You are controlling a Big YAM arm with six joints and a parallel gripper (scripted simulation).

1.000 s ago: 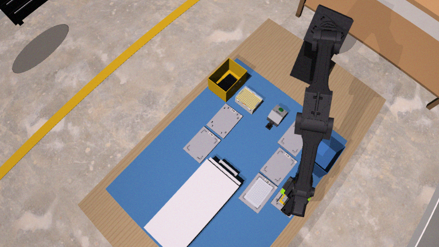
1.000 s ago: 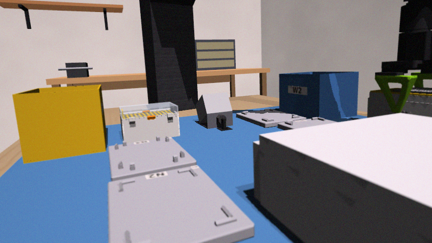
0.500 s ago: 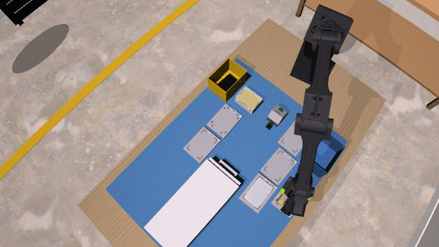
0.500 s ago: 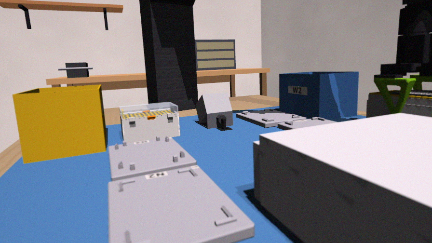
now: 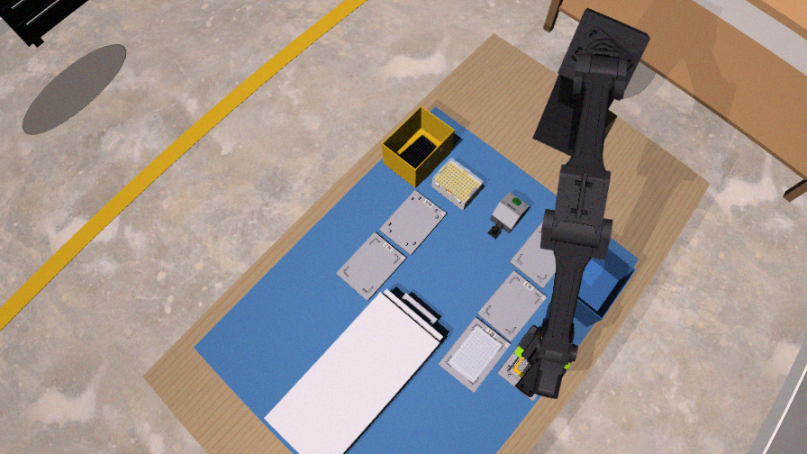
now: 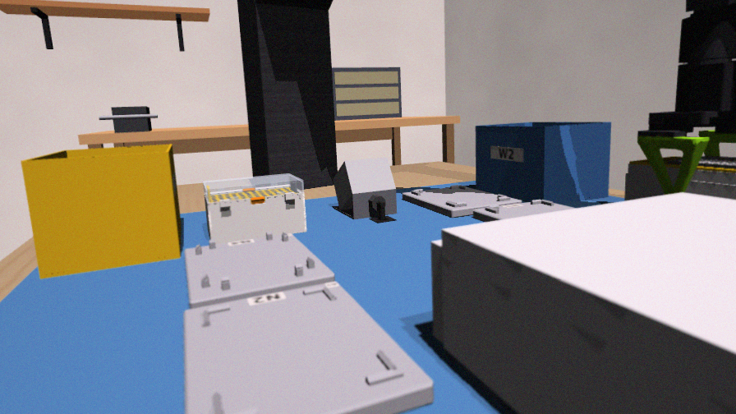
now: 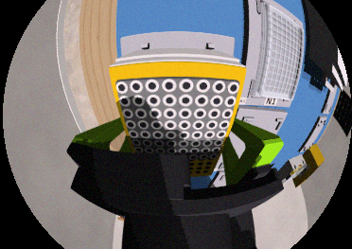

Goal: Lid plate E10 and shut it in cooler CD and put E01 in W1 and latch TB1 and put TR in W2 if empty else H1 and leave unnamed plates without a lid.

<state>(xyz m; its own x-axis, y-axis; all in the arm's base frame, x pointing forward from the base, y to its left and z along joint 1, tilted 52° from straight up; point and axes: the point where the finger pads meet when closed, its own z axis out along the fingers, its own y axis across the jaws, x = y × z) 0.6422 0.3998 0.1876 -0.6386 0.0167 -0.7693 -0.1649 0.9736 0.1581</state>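
The tip rack TR is 10 mm to the right of my hand and 10 mm above it. Round my hand: nest H1 (40 mm below); then lid park LP (220 mm to the right, 220 mm behind, 40 mm below); then blue bin W2 (260 mm behind, 60 mm to the right, 10 mm below).
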